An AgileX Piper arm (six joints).
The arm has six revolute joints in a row. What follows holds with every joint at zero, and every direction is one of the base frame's.
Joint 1 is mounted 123 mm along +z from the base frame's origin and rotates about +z.
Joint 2 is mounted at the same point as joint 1 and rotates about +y.
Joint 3 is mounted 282.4 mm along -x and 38.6 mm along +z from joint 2 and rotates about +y.
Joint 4 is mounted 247.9 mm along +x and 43.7 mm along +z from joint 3 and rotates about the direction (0.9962, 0, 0.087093).
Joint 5 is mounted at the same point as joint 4 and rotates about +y.
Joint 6 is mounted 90.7 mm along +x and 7.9 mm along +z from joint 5 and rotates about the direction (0.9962, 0, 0.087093).
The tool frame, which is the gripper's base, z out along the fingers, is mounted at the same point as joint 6; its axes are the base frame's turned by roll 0, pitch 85.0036 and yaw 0 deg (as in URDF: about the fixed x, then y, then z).
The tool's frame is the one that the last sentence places.
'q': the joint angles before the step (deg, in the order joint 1, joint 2, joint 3, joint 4, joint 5, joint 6). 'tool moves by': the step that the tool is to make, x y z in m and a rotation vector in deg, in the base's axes. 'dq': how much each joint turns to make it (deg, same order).
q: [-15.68 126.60 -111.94 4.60 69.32 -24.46]
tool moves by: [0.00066 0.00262 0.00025 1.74 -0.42 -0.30]
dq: [0.00 0.00 0.00 1.81 0.07 0.00]
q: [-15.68 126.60 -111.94 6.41 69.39 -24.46]
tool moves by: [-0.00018 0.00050 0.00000 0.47 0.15 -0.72]
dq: [0.00 0.00 0.00 0.28 0.20 0.71]
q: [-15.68 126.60 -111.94 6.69 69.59 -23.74]
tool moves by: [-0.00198 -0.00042 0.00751 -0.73 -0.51 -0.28]
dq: [0.00 -0.90 -0.08 -0.66 0.25 0.43]
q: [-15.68 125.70 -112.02 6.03 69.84 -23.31]
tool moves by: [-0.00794 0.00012 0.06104 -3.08 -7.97 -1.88]
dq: [0.00 -5.38 -3.73 -1.39 0.42 2.11]
